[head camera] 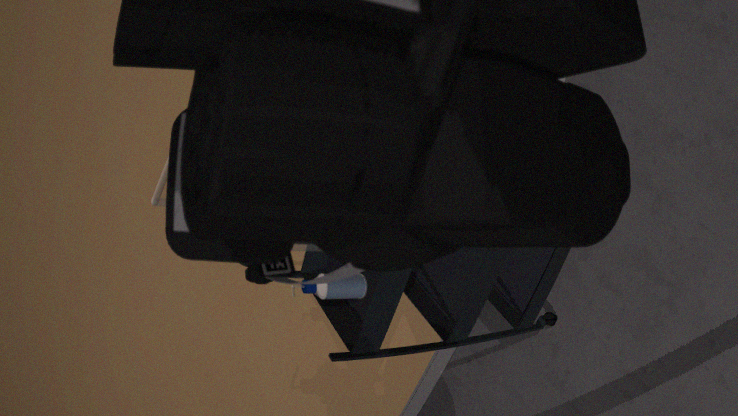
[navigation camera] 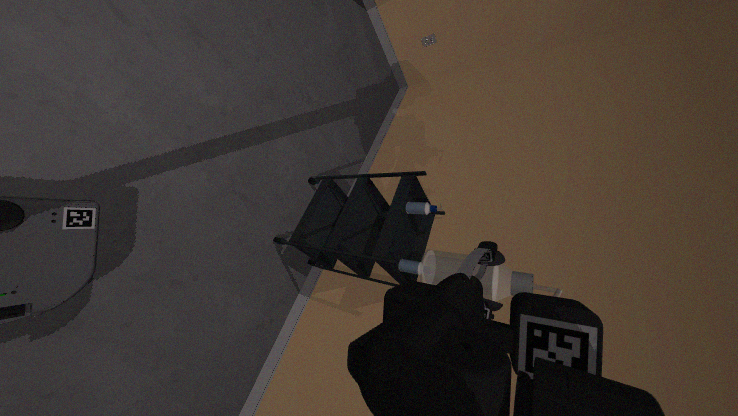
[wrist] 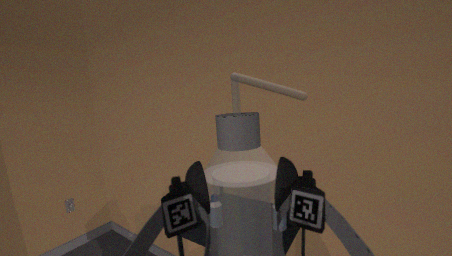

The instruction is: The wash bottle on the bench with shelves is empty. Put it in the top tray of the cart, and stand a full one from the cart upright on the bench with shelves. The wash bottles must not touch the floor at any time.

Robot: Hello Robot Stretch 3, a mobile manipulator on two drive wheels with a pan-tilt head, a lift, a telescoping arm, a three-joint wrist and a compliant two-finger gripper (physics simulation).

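Frame: origin at the robot's base, x ahead, y left, z up, level; millimetres.
Seen in the pictures: gripper, fingertip midpoint: (navigation camera: 489,277) (wrist: 241,177).
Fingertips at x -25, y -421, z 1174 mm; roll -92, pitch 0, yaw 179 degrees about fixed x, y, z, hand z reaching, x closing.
A point is followed by its place in that frame.
My gripper (navigation camera: 488,281) @[z 1174, x -25, y -421 mm] (wrist: 241,177) @[z 1174, x -25, y -421 mm] is shut on the empty, translucent wash bottle with a grey cap (navigation camera: 521,283) @[z 1216, x -19, y -393 mm] (wrist: 240,130) @[z 1218, x -26, y -392 mm], held upright. In the navigation view it appears beside and above the cart's top tray (navigation camera: 400,232) @[z 663, x -30, y -1103 mm]; the exact gap is unclear. Two full blue-capped bottles stand in that tray. One (head camera: 343,286) @[z 724, x 89, y -1142 mm] (navigation camera: 417,208) @[z 727, x 89, y -1141 mm] is near the far rail; the other (navigation camera: 409,266) @[z 722, x -183, y -1098 mm] is partly hidden behind the held bottle's base. Both show dimly through or beside the held bottle in the wrist view. The bench with shelves does not show.
The dark three-tier cart (head camera: 392,353) @[z 627, x 250, y -1084 mm] (navigation camera: 387,175) @[z 581, x 245, y -1090 mm] stands by the tan wall (head camera: 258,361) @[z 782, x 378, y -1618 mm] (navigation camera: 620,129) @[z 1511, x 526, y -1712 mm] (wrist: 350,50) @[z 1385, x -466, y -1084 mm]. My dark arm and wrist (head camera: 310,155) @[z 1259, x -12, y -125 mm] (navigation camera: 439,351) @[z 1202, x -2, y -132 mm] cover much of the head view. My base (navigation camera: 46,258) @[z 160, x -108, y -77 mm] is at the navigation view's left.
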